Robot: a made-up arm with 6 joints.
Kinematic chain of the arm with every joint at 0, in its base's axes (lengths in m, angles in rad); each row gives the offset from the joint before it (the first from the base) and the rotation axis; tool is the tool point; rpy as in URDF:
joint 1: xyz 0 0 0.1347 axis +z
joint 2: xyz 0 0 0 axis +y
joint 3: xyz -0.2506 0 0.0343 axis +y
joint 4: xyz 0.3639 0 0.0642 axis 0.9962 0 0.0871
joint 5: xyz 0 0 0 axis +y
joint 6: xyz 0.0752 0 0.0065 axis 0.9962 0 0.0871
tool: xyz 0 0 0 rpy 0 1.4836 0
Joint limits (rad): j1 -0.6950..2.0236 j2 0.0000..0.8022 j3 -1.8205..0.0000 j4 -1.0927..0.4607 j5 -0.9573..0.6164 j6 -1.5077..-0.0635
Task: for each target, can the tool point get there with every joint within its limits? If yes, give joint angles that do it. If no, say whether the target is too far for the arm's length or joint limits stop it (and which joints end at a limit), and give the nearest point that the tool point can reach.
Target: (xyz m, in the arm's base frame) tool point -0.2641 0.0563 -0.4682
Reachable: no: joint limits stop it (at a limit: joint 1, joint 2, joint 3, joint 5) | nearest point -0.0918 0.1447 0.0517 | short by 0.555 m
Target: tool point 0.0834 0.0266 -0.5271
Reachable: no: joint limits stop it (at a limit: joint 2, joint 3, joint 5) | nearest point 0.1595 0.0509 0.0484 | short by 0.581 m
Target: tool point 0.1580 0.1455 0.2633
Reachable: yes | joints 0.7260 0.3076 -0.1442 -0.1831 -0.2938 -0.7404
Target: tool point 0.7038 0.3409 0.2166
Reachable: no: too far | nearest point 0.2625 0.1272 0.2809 | short by 0.495 m
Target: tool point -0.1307 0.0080 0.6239
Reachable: yes | joints 0.1593 0.1463 -1.2088 -0.7025 -0.6283 -0.3978
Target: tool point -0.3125 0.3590 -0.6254
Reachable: no: too far | nearest point -0.0882 0.1552 0.0528 | short by 0.743 m
